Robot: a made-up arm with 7 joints.
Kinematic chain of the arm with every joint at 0, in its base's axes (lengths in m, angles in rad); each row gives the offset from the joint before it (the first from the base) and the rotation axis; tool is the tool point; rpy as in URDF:
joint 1: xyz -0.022 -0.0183 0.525 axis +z
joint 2: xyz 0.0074 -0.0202 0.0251 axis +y
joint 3: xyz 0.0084 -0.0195 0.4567 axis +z
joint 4: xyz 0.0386 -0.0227 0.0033 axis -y
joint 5: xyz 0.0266 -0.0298 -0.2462 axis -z
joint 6: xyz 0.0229 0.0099 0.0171 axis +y
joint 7: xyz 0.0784 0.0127 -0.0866 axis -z
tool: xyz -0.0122 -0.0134 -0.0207 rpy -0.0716 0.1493 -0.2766
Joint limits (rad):
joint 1: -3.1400..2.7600
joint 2: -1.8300..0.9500
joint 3: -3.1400..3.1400
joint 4: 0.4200..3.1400
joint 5: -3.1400..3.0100
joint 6: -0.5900..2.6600
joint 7: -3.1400..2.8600
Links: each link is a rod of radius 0.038 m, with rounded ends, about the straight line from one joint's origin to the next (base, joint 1, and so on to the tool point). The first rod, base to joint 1, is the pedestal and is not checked.
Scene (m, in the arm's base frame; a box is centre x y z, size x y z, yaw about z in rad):
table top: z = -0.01
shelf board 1: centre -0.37 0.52 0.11 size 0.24 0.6 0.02 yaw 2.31
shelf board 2: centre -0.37 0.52 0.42 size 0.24 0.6 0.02 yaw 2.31
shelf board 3: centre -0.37 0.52 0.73 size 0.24 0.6 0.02 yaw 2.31
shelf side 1: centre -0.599 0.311 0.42 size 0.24 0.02 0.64 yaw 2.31
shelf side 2: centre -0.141 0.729 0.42 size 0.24 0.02 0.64 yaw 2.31
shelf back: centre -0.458 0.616 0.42 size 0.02 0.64 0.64 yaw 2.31
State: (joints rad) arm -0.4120 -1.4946 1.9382 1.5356 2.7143 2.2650 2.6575
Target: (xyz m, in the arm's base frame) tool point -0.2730 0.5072 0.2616
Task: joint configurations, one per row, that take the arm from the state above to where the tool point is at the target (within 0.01 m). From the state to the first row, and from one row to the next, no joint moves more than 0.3 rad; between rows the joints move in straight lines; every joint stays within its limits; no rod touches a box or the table.
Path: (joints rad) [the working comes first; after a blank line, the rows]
Joints at the target: -0.7524 -1.8300 2.2168 1.5783 2.6459 2.0664 2.6955
Straight joint move there: touches shelf board 2.

1: -0.3355 -1.4688 1.9333 1.2820 2.6851 2.2323 2.6550
2: -0.2591 -1.4431 1.9284 1.0283 2.6560 2.1997 2.6526
3: -0.1826 -1.4173 1.9234 0.7747 2.6268 2.1670 2.6501
4: -0.1061 -1.3915 1.9185 0.5211 2.5976 2.1344 2.6476
5: -0.3894 -1.6108 2.0924 0.7446 2.5723 2.0817 2.6676
6: -0.6728 -1.8300 2.2663 0.9681 2.5470 2.0290 2.6875
7: -0.6993 -1.8300 2.2498 1.1715 2.5800 2.0415 2.6902
8: -0.7259 -1.8300 2.2333 1.3749 2.6129 2.0539 2.6929
9: -0.7524 -1.8300 2.2168 1.5783 2.6459 2.0664 2.6955

